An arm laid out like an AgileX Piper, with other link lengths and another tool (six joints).
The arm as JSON. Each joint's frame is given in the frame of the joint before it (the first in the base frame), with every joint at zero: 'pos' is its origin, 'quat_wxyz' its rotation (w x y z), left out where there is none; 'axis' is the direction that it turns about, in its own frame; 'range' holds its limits. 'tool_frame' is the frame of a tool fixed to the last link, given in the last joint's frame.
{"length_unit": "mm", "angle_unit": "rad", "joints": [
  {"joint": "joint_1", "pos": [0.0, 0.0, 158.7], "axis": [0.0, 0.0, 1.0], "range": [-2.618, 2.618]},
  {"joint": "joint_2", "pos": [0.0, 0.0, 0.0], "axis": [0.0, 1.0, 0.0], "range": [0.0, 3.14]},
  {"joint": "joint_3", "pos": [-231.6, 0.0, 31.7], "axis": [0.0, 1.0, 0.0], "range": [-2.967, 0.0]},
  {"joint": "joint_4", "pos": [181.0, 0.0, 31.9], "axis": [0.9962, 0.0, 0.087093], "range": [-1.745, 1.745]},
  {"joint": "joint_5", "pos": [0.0, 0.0, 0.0], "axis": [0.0, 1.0, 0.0], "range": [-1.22, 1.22]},
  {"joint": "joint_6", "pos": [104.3, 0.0, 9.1], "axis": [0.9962, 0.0, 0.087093], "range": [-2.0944, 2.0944]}
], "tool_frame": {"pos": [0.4, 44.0, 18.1], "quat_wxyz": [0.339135, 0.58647, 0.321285, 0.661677]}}
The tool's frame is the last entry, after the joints.
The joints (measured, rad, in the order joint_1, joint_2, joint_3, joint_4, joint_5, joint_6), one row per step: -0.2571 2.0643 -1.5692 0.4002 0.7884 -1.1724; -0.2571 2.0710 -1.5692 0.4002 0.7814 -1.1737; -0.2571 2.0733 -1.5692 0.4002 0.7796 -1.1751; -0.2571 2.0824 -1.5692 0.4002 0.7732 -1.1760; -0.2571 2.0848 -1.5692 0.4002 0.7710 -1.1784; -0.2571 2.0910 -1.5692 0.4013 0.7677 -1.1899; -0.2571 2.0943 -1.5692 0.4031 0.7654 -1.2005; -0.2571 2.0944 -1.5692 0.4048 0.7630 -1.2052; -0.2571 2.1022 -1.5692 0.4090 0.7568 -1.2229; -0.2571 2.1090 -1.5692 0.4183 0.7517 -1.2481; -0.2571 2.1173 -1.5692 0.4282 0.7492 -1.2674; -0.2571 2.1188 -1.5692 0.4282 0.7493 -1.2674; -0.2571 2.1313 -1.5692 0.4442 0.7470 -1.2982; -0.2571 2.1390 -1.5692 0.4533 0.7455 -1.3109; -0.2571 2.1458 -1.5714 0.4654 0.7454 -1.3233; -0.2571 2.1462 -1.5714 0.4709 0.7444 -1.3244; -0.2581 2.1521 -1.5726 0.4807 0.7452 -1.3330; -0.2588 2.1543 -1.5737 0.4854 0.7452 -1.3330
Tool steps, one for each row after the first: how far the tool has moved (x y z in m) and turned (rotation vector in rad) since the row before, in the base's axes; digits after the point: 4 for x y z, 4 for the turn. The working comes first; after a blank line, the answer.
Tool pose at each row, in the base's axes (x y z in m, rotation vector in rad; the steps are taken from these numbers as rounded here): 0.3351 -0.0160 0.1974 1.9274 2.1183 0.6812; 0.3360 -0.0164 0.1952 1.9281 2.1169 0.6788; 0.3362 -0.0166 0.1944 1.9275 2.1178 0.6777; 0.3371 -0.0170 0.1914 1.9309 2.1180 0.6741; 0.3373 -0.0171 0.1906 1.9291 2.1194 0.6727; 0.3374 -0.0174 0.1883 1.9199 2.1292 0.6689; 0.3374 -0.0175 0.1871 1.9103 2.1369 0.6674; 0.3375 -0.0176 0.1871 1.9049 2.1378 0.6686; 0.3378 -0.0179 0.1844 1.8904 2.1492 0.6666; 0.3380 -0.0179 0.1822 1.8701 2.1641 0.6690; 0.3381 -0.0177 0.1796 1.8597 2.1770 0.6725; 0.3382 -0.0177 0.1791 1.8610 2.1780 0.6718; 0.3382 -0.0172 0.1752 1.8444 2.1992 0.6778; 0.3384 -0.0169 0.1730 1.8412 2.2073 0.6821; 0.3390 -0.0164 0.1716 1.8383 2.2128 0.6912; 0.3394 -0.0161 0.1717 1.8407 2.2097 0.6971; 0.3397 -0.0160 0.1704 1.8423 2.2132 0.7042; 0.3401 -0.0160 0.1702 1.8472 2.2102 0.7090

0.0009 -0.0004 -0.0022 -0.0016 0.0003 -0.0014; 0.0002 -0.0002 -0.0008 -0.0007 0.0005 0.0006; 0.0009 -0.0004 -0.0030 -0.0006 0.0032 -0.0015; 0.0002 -0.0001 -0.0008 -0.0013 0.0001 0.0013; 0.0001 -0.0003 -0.0023 -0.0038 0.0010 0.0086; 0.0000 -0.0001 -0.0012 -0.0032 -0.0010 0.0077; 0.0001 -0.0001 0.0000 -0.0015 -0.0030 0.0026; 0.0003 -0.0003 -0.0027 -0.0046 -0.0016 0.0116; 0.0002 0.0000 -0.0022 -0.0034 -0.0041 0.0163; 0.0001 0.0002 -0.0026 0.0012 0.0004 0.0117; 0.0001 0.0000 -0.0005 0.0004 0.0015 0.0000; 0.0000 0.0005 -0.0039 0.0026 0.0009 0.0191; 0.0002 0.0003 -0.0022 0.0036 0.0017 0.0064; 0.0006 0.0005 -0.0014 0.0061 -0.0008 0.0053; 0.0004 0.0003 0.0001 0.0039 -0.0019 -0.0020; 0.0003 0.0001 -0.0013 0.0062 0.0012 0.0023; 0.0004 0.0000 -0.0002 0.0043 0.0000 -0.0030
